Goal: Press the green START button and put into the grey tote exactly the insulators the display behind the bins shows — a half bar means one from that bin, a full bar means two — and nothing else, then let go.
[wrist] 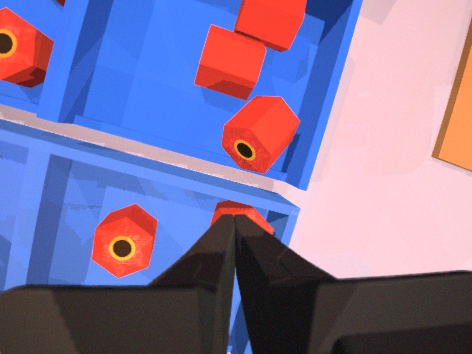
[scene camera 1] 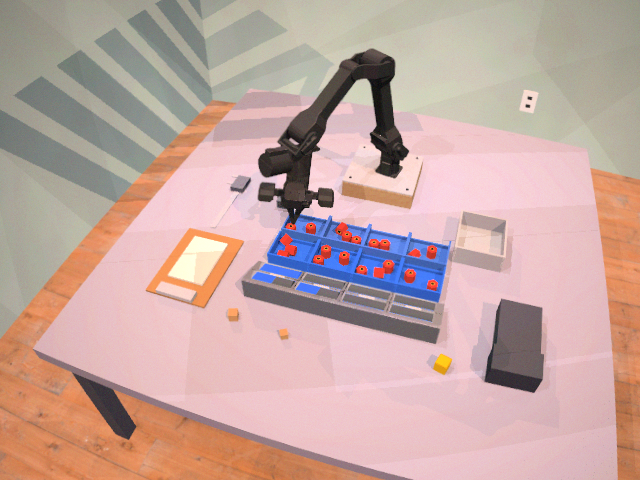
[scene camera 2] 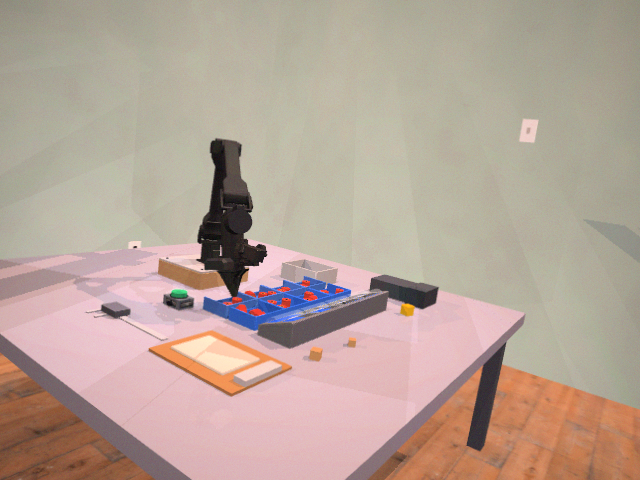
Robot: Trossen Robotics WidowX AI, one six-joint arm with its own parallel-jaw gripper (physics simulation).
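Observation:
My gripper (scene camera 1: 294,222) (scene camera 2: 235,296) (wrist: 233,225) is shut and empty. Its tips are over the corner insulator (scene camera 1: 290,227) (wrist: 233,205), partly hiding it in the wrist view; contact is unclear. A second insulator (scene camera 1: 310,227) (wrist: 122,240) stands in the same blue bin. Three insulators, one of them here (wrist: 262,132), lie in the adjoining bin. The blue bins (scene camera 1: 419,290) (scene camera 2: 214,307) hold several more. The display (scene camera 1: 336,310) (scene camera 2: 336,320) shows one full and one half bar at the far left, and a half bar beside them. The grey tote (scene camera 1: 478,258) (scene camera 2: 294,272) looks empty. The green button (scene camera 2: 178,293) is untouched.
A grey device (scene camera 1: 240,183) (scene camera 2: 115,309) and orange clipboard (scene camera 1: 160,273) (scene camera 2: 186,356) lie left of the bins. Two small orange cubes (scene camera 1: 233,314) (scene camera 1: 283,333), a yellow cube (scene camera 1: 442,363) (scene camera 2: 407,309) and a black block (scene camera 1: 516,341) (scene camera 2: 403,290) are on the table.

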